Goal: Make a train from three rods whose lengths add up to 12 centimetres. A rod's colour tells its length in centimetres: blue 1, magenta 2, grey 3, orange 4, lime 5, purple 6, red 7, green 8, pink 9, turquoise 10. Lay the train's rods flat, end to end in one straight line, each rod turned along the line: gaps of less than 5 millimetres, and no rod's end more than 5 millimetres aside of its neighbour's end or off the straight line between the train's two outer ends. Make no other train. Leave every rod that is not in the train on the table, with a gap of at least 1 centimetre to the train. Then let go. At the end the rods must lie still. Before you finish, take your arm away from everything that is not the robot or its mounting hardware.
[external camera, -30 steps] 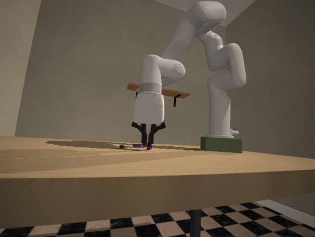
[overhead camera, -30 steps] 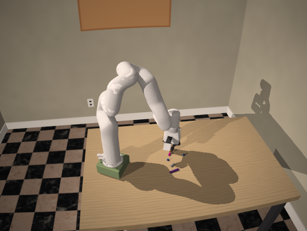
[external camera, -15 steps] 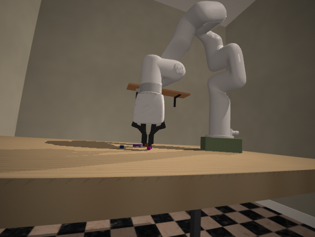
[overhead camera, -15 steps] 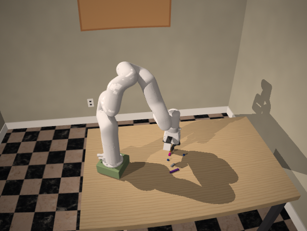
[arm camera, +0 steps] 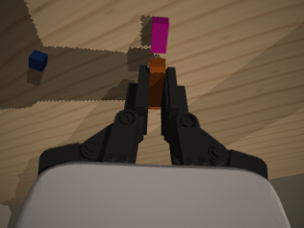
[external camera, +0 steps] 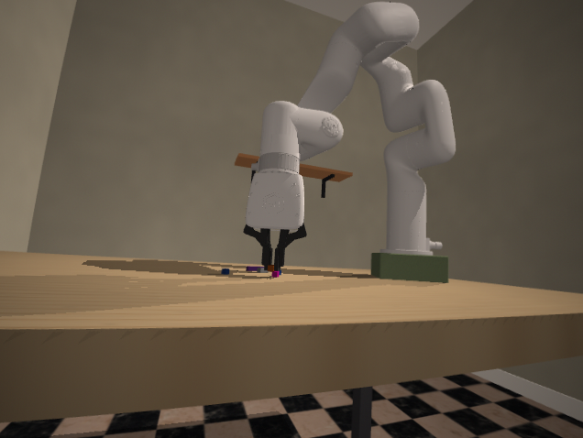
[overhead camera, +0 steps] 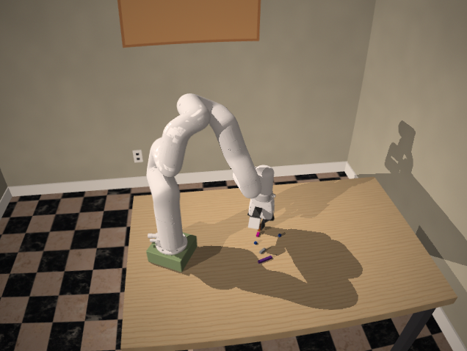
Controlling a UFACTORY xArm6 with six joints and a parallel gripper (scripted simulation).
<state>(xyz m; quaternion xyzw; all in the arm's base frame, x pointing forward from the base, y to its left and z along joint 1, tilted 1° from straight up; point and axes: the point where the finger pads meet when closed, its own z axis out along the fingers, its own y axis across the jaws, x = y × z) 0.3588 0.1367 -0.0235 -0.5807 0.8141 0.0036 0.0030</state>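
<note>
My gripper is now 30 mm to the left of the magenta rod, 30 mm above it and 10 mm past it. Also, from my hand: grey rod: 130 mm to the right, 30 mm below; orange rod: 20 mm below; purple rod: 170 mm to the right, 30 mm below, 10 mm ahead.
</note>
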